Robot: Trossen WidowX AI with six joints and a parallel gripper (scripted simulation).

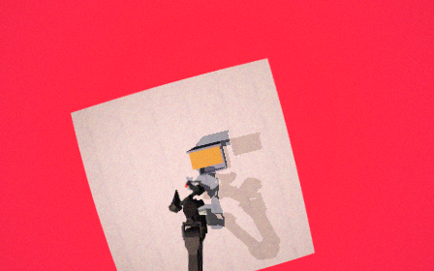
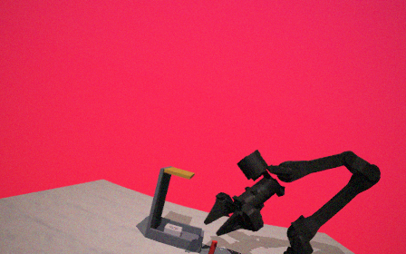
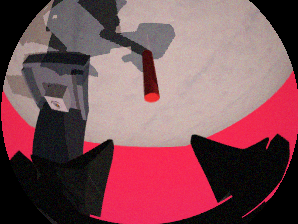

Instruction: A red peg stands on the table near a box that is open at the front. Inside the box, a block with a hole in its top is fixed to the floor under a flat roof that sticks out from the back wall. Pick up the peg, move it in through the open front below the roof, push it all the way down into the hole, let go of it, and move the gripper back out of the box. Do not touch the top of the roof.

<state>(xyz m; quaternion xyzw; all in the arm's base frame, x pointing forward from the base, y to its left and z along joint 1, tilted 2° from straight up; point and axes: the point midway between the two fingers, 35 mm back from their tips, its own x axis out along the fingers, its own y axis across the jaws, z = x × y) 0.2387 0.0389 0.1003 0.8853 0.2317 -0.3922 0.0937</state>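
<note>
The red peg is 2 cm behind my gripper tip, 1 cm to the right of it and 8 cm below it. The rest, counted from my gripper tip: box's back wall (18 cm ahead, 15 cm to the right); then orange roof (14 cm ahead, 16 cm to the right, 10 cm above).
</note>
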